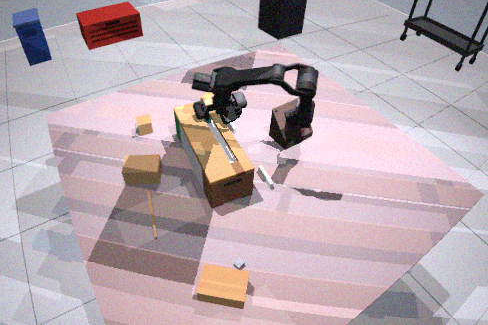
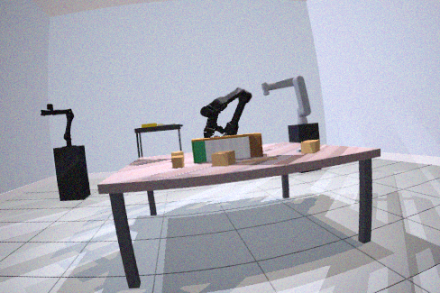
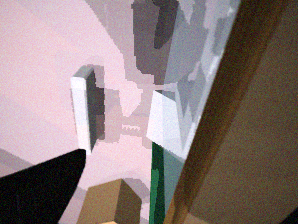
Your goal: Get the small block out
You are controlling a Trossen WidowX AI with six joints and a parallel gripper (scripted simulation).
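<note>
The cyan block is 50 mm ahead of my gripper tip and 30 mm to the right of it. Round my gripper tip: thin stick 370 mm ahead, 200 mm to the left, 90 mm below; then tiny grey cube 240 mm ahead, 490 mm to the left, 80 mm below; then tan cube 70 mm behind, 170 mm to the right, 60 mm below.
</note>
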